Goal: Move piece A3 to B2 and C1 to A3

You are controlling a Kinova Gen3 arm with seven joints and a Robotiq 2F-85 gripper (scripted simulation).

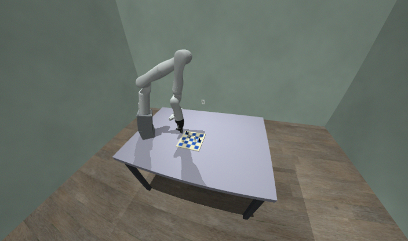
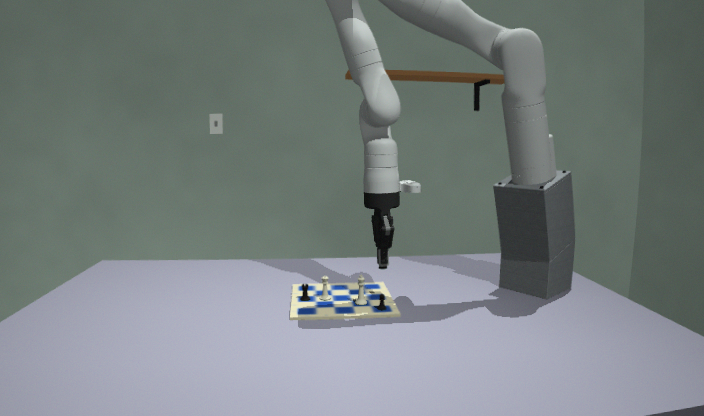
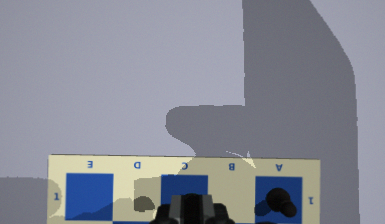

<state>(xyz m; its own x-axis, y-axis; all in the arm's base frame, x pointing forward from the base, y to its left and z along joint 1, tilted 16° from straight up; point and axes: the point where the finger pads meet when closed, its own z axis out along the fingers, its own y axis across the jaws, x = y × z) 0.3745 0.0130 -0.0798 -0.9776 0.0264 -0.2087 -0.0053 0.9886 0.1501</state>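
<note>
My hand is 5 cm short of the white king, 3 cm to the right of it and 6 cm above it. From my hand the other things lie so: black rook (17 cm ahead, 1 cm to the right, 8 cm below); cream chessboard (9 cm ahead, 1 cm to the right, 10 cm below).
</note>
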